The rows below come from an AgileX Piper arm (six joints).
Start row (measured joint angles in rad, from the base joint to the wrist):
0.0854, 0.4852, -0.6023, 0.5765, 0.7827, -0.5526
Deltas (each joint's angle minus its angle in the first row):
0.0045, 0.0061, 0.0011, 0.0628, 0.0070, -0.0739
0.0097, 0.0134, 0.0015, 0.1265, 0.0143, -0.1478
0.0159, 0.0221, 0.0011, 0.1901, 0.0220, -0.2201
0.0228, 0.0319, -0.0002, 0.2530, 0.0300, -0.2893
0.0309, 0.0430, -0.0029, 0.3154, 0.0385, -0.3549
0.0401, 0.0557, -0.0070, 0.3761, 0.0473, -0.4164
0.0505, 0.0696, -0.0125, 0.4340, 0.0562, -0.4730
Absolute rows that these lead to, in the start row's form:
0.0899, 0.4913, -0.6012, 0.6393, 0.7897, -0.6265
0.0951, 0.4986, -0.6008, 0.7030, 0.7970, -0.7004
0.1013, 0.5073, -0.6012, 0.7666, 0.8047, -0.7727
0.1082, 0.5171, -0.6025, 0.8295, 0.8127, -0.8419
0.1163, 0.5282, -0.6052, 0.8919, 0.8212, -0.9075
0.1255, 0.5409, -0.6093, 0.9526, 0.8300, -0.9690
0.1359, 0.5548, -0.6148, 1.0105, 0.8389, -1.0256

